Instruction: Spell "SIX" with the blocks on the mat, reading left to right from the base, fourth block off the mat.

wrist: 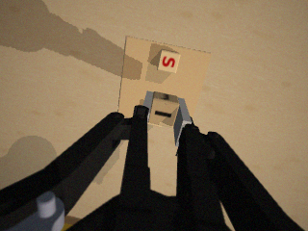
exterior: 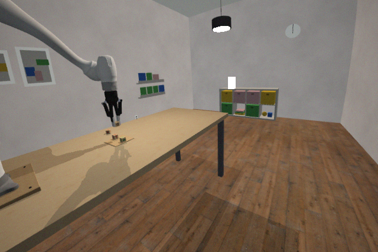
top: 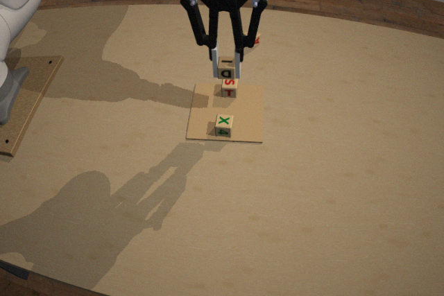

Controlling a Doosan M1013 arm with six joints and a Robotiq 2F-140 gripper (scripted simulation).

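The tan mat lies 14 cm below my hand. Also, from my hand: I block 2 cm below; then S block 12 cm below, 4 cm to the left; then letter block 12 cm below, 5 cm to the right, 1 cm behind.
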